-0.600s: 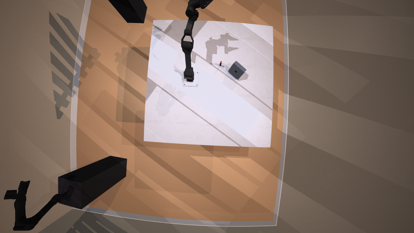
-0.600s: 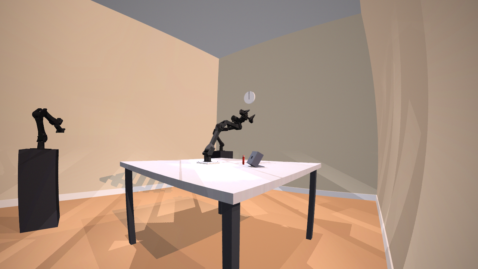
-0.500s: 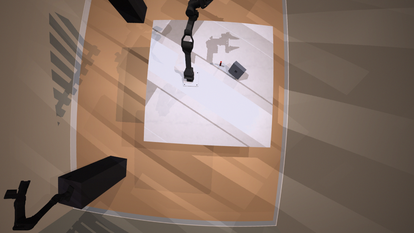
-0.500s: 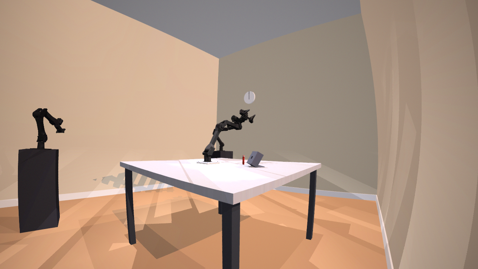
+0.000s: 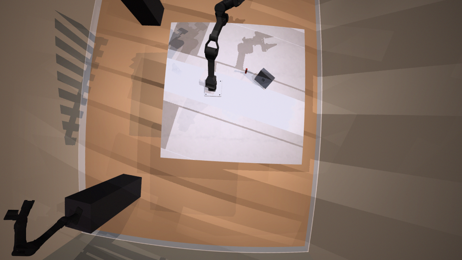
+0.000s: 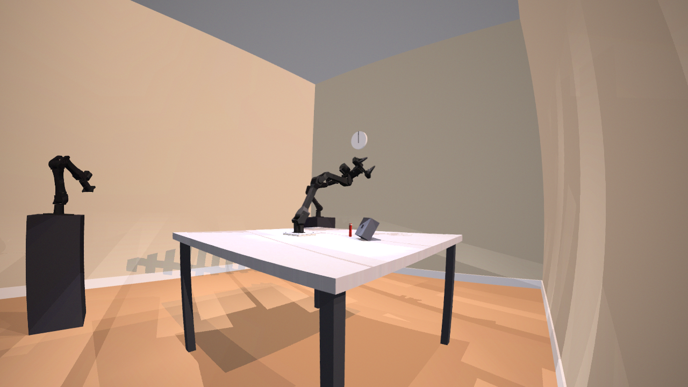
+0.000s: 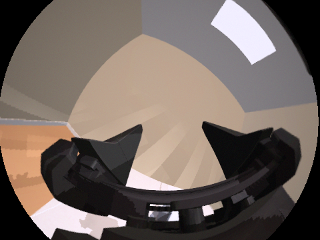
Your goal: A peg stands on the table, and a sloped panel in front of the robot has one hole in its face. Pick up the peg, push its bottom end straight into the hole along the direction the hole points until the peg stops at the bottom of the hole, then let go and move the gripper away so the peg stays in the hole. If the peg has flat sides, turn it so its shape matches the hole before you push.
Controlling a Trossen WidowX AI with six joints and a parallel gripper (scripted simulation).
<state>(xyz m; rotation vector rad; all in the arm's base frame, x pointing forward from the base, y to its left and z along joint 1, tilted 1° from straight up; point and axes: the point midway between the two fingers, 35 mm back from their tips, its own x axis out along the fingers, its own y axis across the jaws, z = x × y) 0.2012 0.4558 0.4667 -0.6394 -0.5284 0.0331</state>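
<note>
The red peg is 50 mm ahead of my gripper tip, 280 mm to the right of it and 450 mm below it. From my gripper tip the other things lie so: grey sloped panel 210 mm ahead, 330 mm to the right, 450 mm below.
</note>
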